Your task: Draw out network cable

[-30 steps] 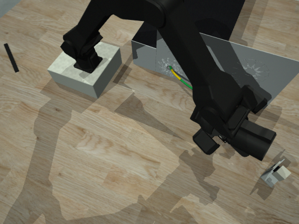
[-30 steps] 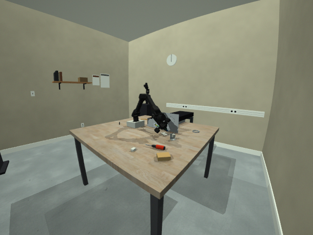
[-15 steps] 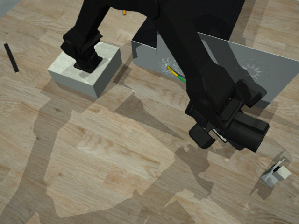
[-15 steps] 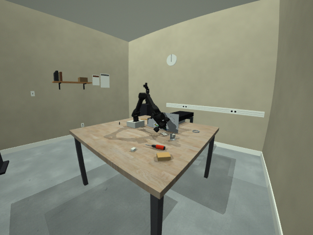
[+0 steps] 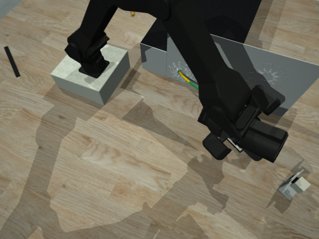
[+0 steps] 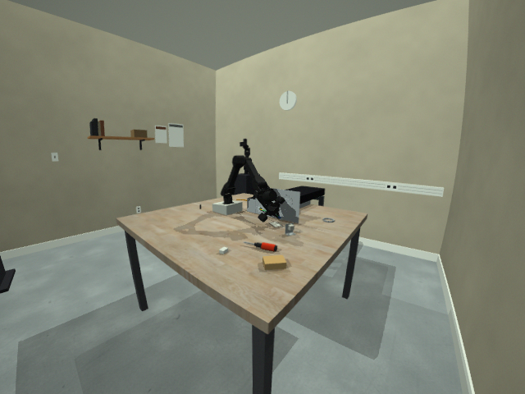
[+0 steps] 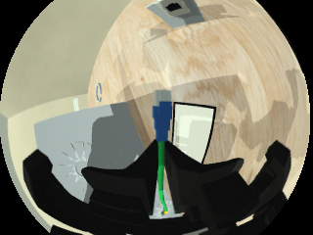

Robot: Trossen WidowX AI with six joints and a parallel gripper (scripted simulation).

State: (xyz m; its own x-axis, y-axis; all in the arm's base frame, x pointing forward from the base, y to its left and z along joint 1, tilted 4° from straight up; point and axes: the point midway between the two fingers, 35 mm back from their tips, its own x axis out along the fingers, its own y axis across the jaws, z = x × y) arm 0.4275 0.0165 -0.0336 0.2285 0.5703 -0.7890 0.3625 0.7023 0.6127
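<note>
My gripper is now 6 cm above the white rectangle. Round my hand: screwdriver 31 cm to the right, 14 cm ahead, 5 cm below; then small white block 45 cm to the right, 6 cm below, 6 cm ahead; then blue plug 4 cm ahead, 1 cm to the right, 1 cm below.
</note>
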